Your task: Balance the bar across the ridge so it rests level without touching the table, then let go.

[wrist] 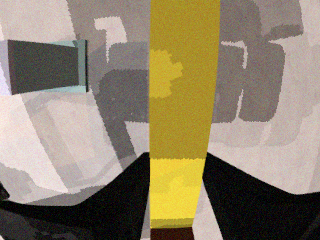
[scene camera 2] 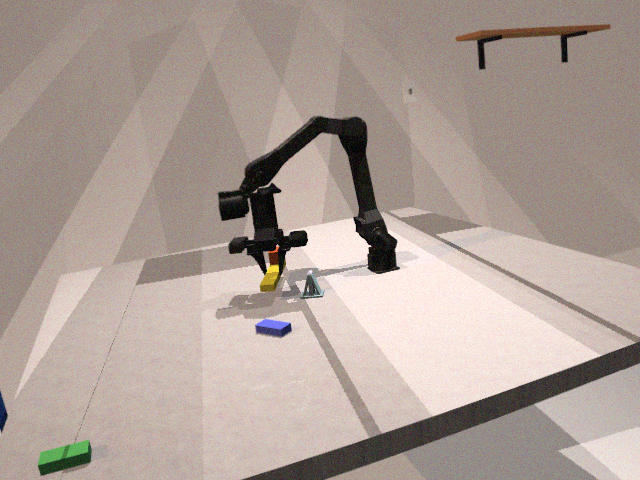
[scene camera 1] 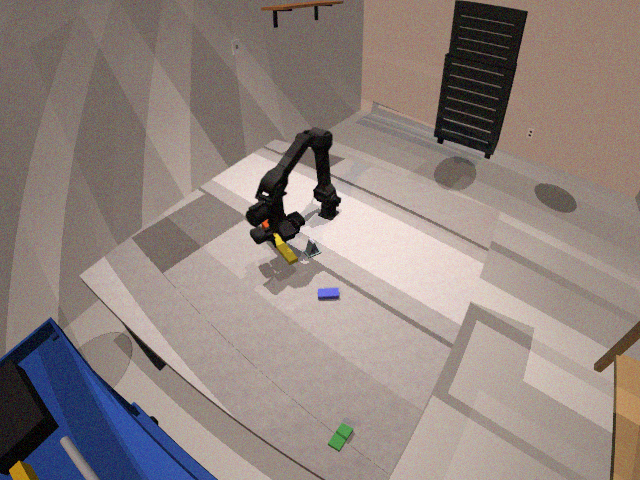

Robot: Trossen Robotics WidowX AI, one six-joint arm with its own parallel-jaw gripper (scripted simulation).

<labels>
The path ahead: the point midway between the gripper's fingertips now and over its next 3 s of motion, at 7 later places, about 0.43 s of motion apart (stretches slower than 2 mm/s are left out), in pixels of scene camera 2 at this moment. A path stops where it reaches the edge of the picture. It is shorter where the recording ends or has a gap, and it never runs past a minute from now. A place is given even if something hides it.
My gripper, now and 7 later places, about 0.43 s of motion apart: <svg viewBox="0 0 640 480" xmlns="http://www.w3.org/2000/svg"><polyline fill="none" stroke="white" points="273,275 271,262 271,251 276,249 290,251 309,250 320,250 321,257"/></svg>
</labels>
